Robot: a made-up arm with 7 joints. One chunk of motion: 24 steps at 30 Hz.
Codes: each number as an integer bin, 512 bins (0 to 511) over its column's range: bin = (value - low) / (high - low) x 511, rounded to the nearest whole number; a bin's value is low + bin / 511 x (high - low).
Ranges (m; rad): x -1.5..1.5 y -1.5..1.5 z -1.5..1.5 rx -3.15..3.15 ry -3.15..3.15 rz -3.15..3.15
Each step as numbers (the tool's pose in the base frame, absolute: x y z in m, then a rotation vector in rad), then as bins.
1 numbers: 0.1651 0.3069 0.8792 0.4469 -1.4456 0.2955
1 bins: 284 308 405 292 138 279
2 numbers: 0.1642 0.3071 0.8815 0.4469 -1.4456 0.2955
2 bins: 283 308 406 292 138 279
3 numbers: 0.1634 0.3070 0.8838 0.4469 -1.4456 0.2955
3 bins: 283 308 406 292 138 279
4 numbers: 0.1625 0.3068 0.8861 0.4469 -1.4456 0.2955
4 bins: 283 308 406 292 138 279
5 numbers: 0.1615 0.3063 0.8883 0.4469 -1.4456 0.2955
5 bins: 283 308 407 292 138 279
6 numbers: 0.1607 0.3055 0.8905 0.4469 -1.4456 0.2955
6 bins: 283 308 407 292 138 279
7 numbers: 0.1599 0.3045 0.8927 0.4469 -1.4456 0.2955
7 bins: 283 307 408 292 138 279
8 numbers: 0.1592 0.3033 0.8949 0.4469 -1.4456 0.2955
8 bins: 283 307 408 292 138 279
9 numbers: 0.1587 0.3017 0.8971 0.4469 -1.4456 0.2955
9 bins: 283 307 408 292 138 279
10 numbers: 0.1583 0.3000 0.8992 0.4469 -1.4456 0.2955
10 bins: 282 307 409 292 138 279
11 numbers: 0.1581 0.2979 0.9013 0.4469 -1.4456 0.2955
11 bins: 282 306 409 292 138 279
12 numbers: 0.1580 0.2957 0.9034 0.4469 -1.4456 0.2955
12 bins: 282 306 409 292 138 279
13 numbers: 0.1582 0.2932 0.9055 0.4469 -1.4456 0.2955
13 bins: 282 305 410 292 138 279
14 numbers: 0.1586 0.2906 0.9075 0.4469 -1.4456 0.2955
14 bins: 283 305 410 292 138 279
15 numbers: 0.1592 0.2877 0.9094 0.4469 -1.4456 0.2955
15 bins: 283 305 410 292 138 279
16 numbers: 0.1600 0.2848 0.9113 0.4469 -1.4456 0.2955
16 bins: 283 304 411 292 138 279
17 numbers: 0.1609 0.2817 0.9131 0.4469 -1.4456 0.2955
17 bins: 283 303 411 292 138 279
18 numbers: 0.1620 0.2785 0.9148 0.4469 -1.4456 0.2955
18 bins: 283 303 411 292 138 279
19 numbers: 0.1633 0.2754 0.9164 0.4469 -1.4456 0.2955
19 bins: 283 302 412 292 138 279
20 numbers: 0.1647 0.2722 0.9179 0.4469 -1.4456 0.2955
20 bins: 284 302 412 292 138 279
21 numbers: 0.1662 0.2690 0.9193 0.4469 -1.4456 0.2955
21 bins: 284 301 412 292 138 279
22 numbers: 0.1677 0.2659 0.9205 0.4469 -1.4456 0.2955
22 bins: 284 301 412 292 138 279
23 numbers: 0.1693 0.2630 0.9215 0.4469 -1.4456 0.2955
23 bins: 284 300 412 292 138 279
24 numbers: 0.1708 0.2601 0.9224 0.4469 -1.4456 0.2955
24 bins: 285 300 413 292 138 279
